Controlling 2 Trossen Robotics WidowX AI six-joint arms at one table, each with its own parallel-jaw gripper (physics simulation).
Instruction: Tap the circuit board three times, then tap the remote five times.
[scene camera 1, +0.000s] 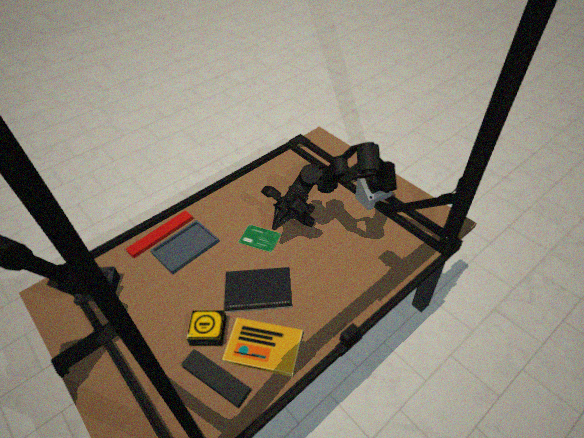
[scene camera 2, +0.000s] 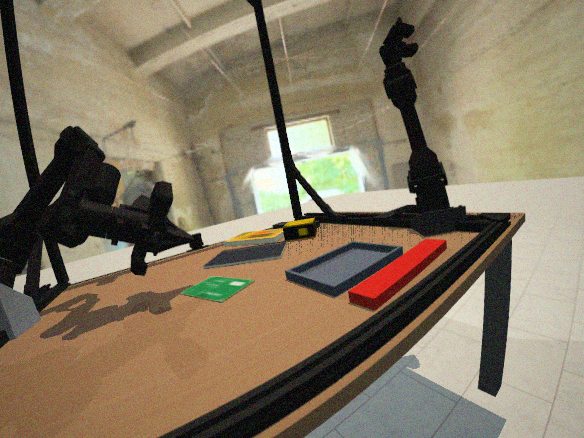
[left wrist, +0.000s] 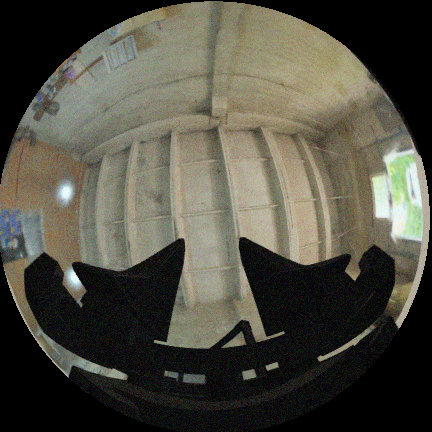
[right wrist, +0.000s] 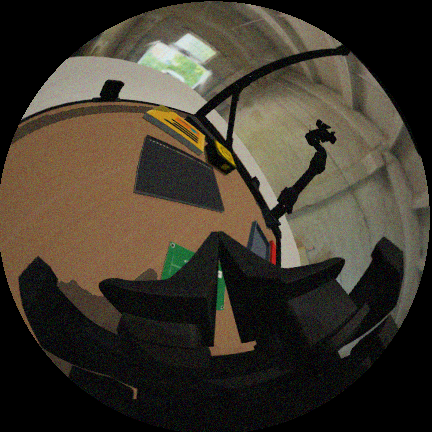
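Note:
The circuit board (scene camera 1: 260, 238) (scene camera 2: 218, 289) (right wrist: 176, 259) is a thin green card lying flat on the table; my right fingers partly cover it in the right wrist view. My right gripper (scene camera 1: 275, 227) (scene camera 2: 190, 240) (right wrist: 216, 236) is shut and empty, its joined tips above the table close to the board's edge, apart from it. A plain dark grey bar (scene camera 1: 216, 378), seemingly the remote, lies flat at the bottom of scene camera 1; I make out no buttons on it. My left gripper (scene camera 2: 413, 38) (left wrist: 211, 242) is partly open and empty, raised high over its base.
A black notebook-like slab (scene camera 1: 258, 288) (scene camera 2: 246, 255) (right wrist: 176, 175) lies near the board. A yellow tape measure (scene camera 1: 205, 327) and yellow booklet (scene camera 1: 263, 346) lie between it and the bar. A blue-grey tray (scene camera 1: 185, 247) (scene camera 2: 344, 268) lies beside a red bar (scene camera 1: 159, 234) (scene camera 2: 398, 274). Black frame posts (scene camera 1: 505, 100) rise at the table's sides.

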